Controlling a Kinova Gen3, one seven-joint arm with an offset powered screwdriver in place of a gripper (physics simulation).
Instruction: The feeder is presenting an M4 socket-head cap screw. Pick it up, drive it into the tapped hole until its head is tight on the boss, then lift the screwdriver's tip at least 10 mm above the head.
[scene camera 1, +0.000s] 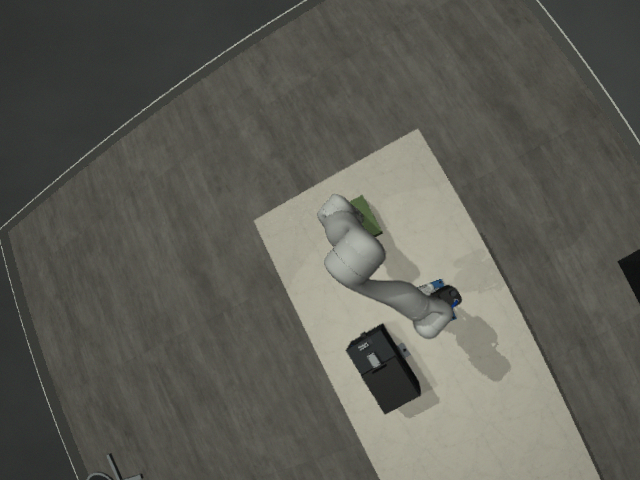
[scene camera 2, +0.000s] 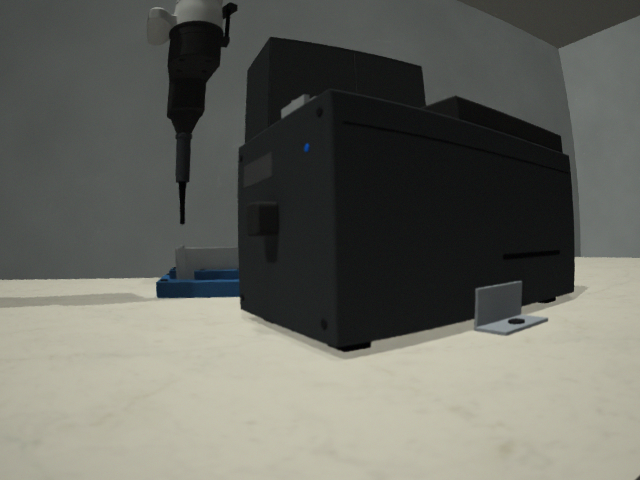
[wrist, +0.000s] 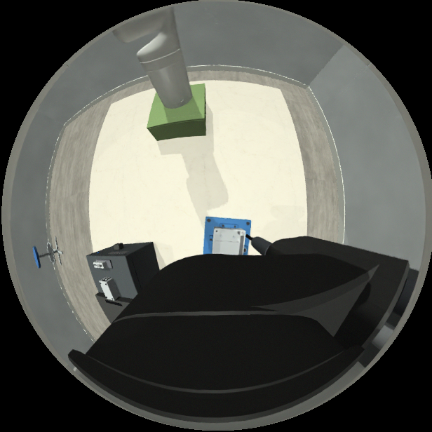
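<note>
The screwdriver (scene camera 2: 181, 222) (wrist: 247, 236) points straight down in the scene camera 2 view, its thin black bit a short way above the pale workpiece (scene camera 2: 214, 256) (wrist: 227, 243) (scene camera 1: 427, 288). No screw shows on the bit, so I take it as open and empty. The workpiece sits in a blue fixture (scene camera 2: 201, 289) (wrist: 209, 240) (scene camera 1: 438, 283). In the wrist view the bit is beside the workpiece's upper right corner, where a small dark spot shows; whether it is a screw head or a hole is too small to tell. The black feeder (scene camera 2: 439, 206) (wrist: 142, 262) (scene camera 1: 395, 382) stands apart from the fixture.
A green block (scene camera 1: 366, 217) (wrist: 180, 131) stands at the arm's base. A small grey metal bracket (scene camera 2: 498, 304) (scene camera 1: 405, 351) is beside the feeder. The pale table top (scene camera 1: 465, 413) carries them. A stool with a blue seat (wrist: 36, 256) stands beyond the table.
</note>
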